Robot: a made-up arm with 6 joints.
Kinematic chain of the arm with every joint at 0, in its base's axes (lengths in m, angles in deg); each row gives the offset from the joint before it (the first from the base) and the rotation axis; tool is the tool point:
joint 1: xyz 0 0 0.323 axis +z
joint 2: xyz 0 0 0 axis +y
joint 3: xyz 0 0 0.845 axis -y
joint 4: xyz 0 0 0 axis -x
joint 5: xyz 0.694 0 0 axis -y
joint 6: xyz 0 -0.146 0 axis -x
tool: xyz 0 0 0
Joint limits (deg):
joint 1: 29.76..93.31
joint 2: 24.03..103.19
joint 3: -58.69..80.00
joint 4: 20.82..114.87
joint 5: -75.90..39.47
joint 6: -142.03..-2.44
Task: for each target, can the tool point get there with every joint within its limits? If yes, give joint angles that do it. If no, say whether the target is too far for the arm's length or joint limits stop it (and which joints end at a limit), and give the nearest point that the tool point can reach.
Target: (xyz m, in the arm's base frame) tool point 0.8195 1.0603 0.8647
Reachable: yes | joints 51.20 48.35 35.04 100.13 -61.07 -23.91
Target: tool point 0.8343 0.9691 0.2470
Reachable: yes | joints 54.84 62.68 14.72 31.87 14.07 -123.66
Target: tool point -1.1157 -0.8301 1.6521
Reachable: no: too far | nearest point -0.0973 0.6181 1.7440 | short by 1.773 m
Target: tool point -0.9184 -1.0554 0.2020
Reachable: no: joint limits stop it (at a limit: joint 1, joint 2, joint 3, joint 4) | nearest point -0.0731 0.2004 -0.2115 | short by 1.569 m
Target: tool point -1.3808 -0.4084 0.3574
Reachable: no: joint limits stop it (at a limit: joint 1, joint 2, joint 3, joint 4) | nearest point -0.0731 0.2004 -0.2115 | short by 1.551 m
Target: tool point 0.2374 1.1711 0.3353
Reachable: yes | joints 81.41 53.76 -0.69 65.80 -21.91 -27.06
